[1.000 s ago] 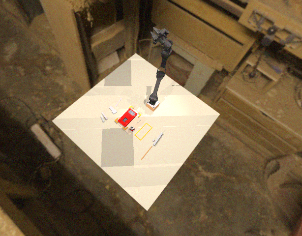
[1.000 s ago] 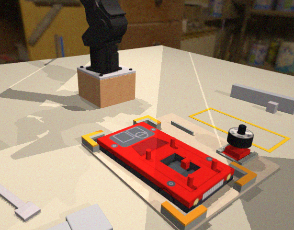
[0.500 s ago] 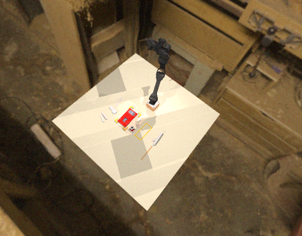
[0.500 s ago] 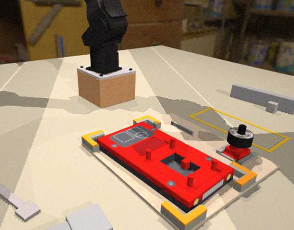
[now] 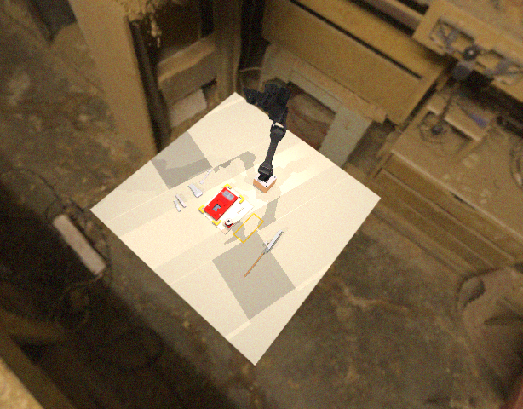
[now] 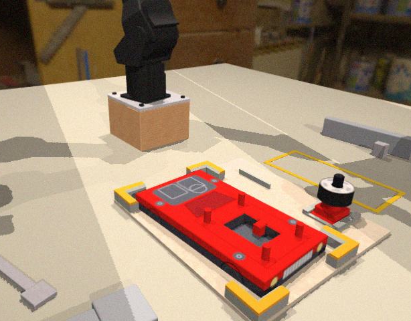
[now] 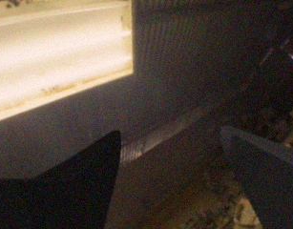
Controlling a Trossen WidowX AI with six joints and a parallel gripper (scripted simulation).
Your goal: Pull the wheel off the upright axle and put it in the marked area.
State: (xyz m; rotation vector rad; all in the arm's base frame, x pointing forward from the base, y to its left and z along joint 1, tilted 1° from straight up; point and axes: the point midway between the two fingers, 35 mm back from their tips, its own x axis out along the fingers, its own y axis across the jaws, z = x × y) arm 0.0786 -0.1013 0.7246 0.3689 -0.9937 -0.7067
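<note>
The wheel is 78 cm below my gripper tip, 28 cm ahead of it and 9 cm to the left of it. The rest, counted from my gripper tip: black axle (79 cm below, 28 cm ahead, 9 cm to the left).
</note>
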